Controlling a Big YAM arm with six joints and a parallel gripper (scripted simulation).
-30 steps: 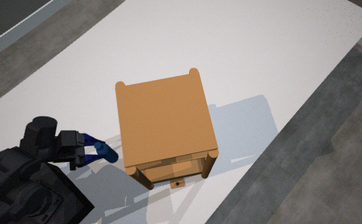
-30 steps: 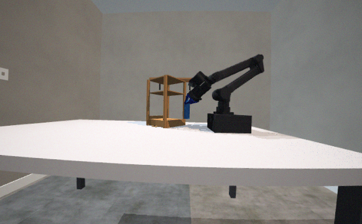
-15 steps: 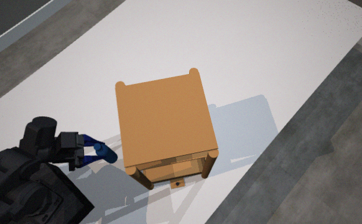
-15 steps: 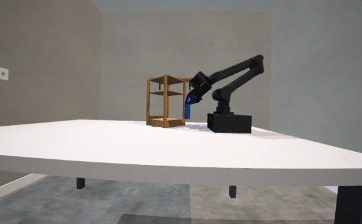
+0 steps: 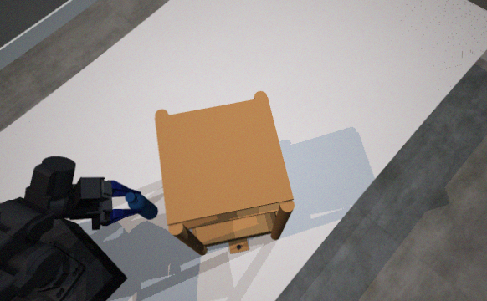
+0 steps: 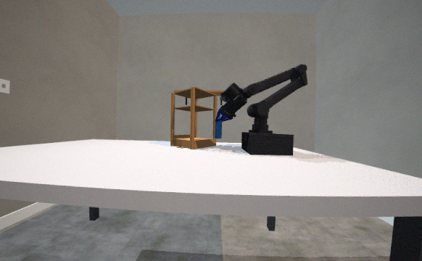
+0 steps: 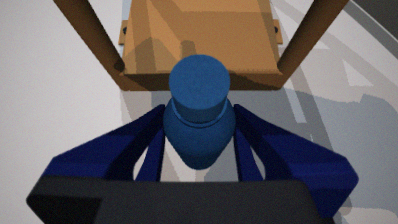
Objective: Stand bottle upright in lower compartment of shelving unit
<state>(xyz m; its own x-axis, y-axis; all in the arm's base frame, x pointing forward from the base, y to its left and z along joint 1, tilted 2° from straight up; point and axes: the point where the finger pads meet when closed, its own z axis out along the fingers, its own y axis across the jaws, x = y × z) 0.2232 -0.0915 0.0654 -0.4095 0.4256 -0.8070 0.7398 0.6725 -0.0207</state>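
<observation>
Now: hand 16 cm to the left of the wooden shelving unit, 14 cm short of it and 1 cm below it. The rest, counted from my hand: bottle (1 cm below).
</observation>
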